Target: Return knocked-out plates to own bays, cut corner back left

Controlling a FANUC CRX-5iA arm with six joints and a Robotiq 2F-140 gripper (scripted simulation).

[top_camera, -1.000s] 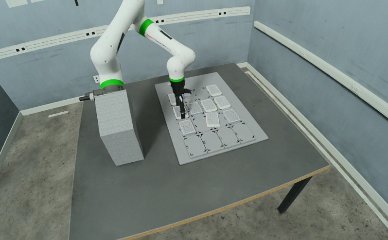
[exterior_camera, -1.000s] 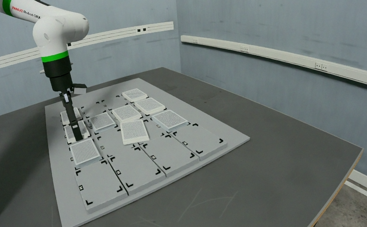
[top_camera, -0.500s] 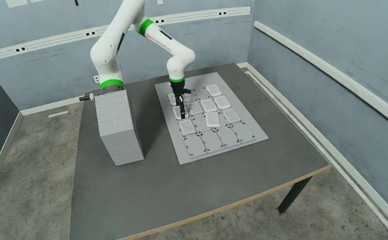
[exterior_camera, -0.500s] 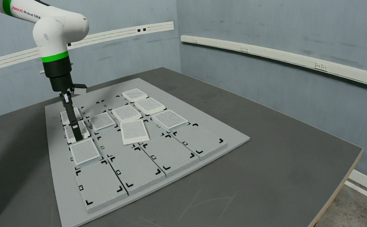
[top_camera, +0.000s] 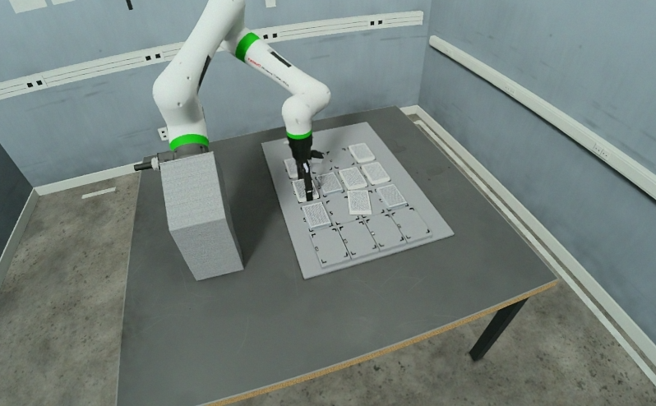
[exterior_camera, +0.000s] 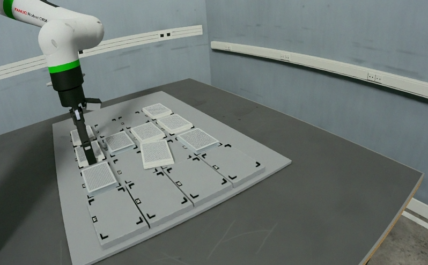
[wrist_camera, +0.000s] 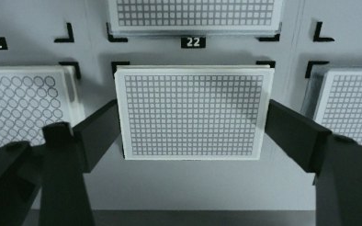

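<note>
Now: hand 6 cm short of the label 22 and 2 cm above it. The rest, counted from my hand: bay label (27 cm ahead, 17 cm to the right, 2 cm below); then 384-well plate (16 cm to the right, 1 cm below).
</note>
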